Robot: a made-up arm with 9 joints. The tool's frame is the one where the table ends. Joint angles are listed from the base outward.
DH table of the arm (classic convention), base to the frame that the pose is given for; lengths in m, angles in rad. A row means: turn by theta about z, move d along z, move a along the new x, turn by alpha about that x. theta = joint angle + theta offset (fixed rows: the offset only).
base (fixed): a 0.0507  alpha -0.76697  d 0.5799  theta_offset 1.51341
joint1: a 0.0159  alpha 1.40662  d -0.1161  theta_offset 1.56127
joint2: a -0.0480  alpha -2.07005  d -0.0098  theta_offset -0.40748
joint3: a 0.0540  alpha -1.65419  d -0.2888  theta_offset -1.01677
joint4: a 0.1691  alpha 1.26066  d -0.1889  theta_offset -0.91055
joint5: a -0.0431  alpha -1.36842  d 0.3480  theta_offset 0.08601
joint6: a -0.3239  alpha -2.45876  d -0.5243  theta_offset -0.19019
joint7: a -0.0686  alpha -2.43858  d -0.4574  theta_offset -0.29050
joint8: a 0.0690  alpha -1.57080  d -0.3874  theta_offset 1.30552
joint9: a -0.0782  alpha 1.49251  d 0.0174  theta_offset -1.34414
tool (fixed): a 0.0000  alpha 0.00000  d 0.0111  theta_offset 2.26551
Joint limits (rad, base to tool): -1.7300..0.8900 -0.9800..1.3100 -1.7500..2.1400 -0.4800..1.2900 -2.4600..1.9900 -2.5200..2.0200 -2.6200..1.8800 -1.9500..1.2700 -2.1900..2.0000
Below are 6 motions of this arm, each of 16 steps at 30 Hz.
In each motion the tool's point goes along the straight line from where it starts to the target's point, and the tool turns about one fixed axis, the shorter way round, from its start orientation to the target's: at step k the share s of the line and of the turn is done. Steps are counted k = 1, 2, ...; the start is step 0. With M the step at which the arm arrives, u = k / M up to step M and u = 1 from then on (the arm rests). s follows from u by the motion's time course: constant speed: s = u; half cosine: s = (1 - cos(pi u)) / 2; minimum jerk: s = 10 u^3 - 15 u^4 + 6 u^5.
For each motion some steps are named. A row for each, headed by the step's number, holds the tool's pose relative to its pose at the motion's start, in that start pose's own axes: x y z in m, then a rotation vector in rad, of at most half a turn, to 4 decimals.
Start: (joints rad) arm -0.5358 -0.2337 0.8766 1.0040 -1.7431 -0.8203 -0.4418 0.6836 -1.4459
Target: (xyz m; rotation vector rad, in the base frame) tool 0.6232 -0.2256 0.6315 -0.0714 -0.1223 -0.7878
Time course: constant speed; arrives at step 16
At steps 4, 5, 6, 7, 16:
4: -0.0096 -0.1044 0.0012 0.0990 -0.0389 -0.1347
5: -0.0121 -0.1305 0.0015 0.1237 -0.0486 -0.1684
6: -0.0145 -0.1566 0.0017 0.1485 -0.0583 -0.2021
7: -0.0169 -0.1827 0.0020 0.1732 -0.0680 -0.2358
16: -0.0386 -0.4176 0.0046 0.3959 -0.1554 -0.5389

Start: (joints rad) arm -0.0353 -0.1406 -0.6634 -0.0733 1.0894 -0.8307 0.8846 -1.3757 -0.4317
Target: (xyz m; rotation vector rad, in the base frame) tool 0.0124 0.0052 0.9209 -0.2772 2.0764 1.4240
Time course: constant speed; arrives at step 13
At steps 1, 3, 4, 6, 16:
1: -0.0098 -0.0015 -0.0014 -0.0008 0.0221 0.0491
3: -0.0294 -0.0045 -0.0041 -0.0024 0.0664 0.1473
4: -0.0391 -0.0060 -0.0054 -0.0032 0.0885 0.1963
6: -0.0587 -0.0090 -0.0081 -0.0048 0.1327 0.2945
16: -0.1272 -0.0195 -0.0176 -0.0104 0.2875 0.6381

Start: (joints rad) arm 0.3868 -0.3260 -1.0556 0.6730 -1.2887 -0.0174 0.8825 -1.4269 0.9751
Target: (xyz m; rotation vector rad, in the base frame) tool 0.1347 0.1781 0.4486 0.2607 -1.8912 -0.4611
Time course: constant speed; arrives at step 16
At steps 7, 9, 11, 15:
7: 0.0355 -0.0273 0.0341 -0.0333 0.3073 -0.5296
9: 0.0456 -0.0351 0.0438 -0.0428 0.3951 -0.6809
11: 0.0557 -0.0429 0.0536 -0.0523 0.4828 -0.8322
15: 0.0760 -0.0584 0.0731 -0.0713 0.6584 -1.1348

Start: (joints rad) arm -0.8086 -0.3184 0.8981 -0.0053 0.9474 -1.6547 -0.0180 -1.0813 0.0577
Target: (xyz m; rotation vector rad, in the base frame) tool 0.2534 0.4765 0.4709 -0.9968 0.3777 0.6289
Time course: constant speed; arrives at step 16
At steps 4, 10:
4: -0.0252 -0.0291 0.0403 -0.0279 -0.1818 0.0143
10: -0.0629 -0.0727 0.1006 -0.0697 -0.4545 0.0358

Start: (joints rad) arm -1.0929 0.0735 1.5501 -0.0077 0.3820 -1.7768 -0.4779 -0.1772 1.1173
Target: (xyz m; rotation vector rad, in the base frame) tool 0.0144 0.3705 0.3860 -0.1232 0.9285 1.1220
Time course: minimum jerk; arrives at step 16
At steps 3, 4, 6, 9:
3: -0.0101 0.0041 0.0005 -0.0108 0.0247 -0.0123
4: -0.0215 0.0087 0.0010 -0.0230 0.0524 -0.0260
6: -0.0571 0.0232 0.0027 -0.0612 0.1392 -0.0692
9: -0.1278 0.0520 0.0061 -0.1370 0.3116 -0.1549

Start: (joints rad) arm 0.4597 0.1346 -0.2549 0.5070 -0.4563 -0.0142 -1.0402 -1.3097 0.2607
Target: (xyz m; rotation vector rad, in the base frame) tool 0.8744 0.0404 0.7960 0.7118 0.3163 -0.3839
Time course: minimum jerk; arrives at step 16
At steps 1, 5, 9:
1: 0.0000 0.0004 0.0002 -0.0005 -0.0003 0.0001
5: -0.0034 0.0289 0.0182 -0.0384 -0.0226 0.0081
9: -0.0116 0.0990 0.0624 -0.1314 -0.0772 0.0277

